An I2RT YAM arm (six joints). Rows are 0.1 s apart.
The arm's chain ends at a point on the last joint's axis. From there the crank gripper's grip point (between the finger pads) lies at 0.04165 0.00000 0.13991 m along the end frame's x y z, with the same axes.
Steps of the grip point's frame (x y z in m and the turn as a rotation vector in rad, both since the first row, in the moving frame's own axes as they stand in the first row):
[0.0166 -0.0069 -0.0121 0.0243 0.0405 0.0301]
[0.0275 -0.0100 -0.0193 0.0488 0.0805 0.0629]
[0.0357 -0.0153 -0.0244 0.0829 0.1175 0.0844]
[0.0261 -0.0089 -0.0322 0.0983 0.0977 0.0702]
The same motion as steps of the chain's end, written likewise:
[0.0109 -0.0049 -0.0103 0.0243 0.0405 0.0301]
[0.0163 -0.0062 -0.0154 0.0488 0.0805 0.0629]
[0.0193 -0.0081 -0.0182 0.0829 0.1175 0.0844]
[0.0123 0.0012 -0.0269 0.0983 0.0977 0.0702]

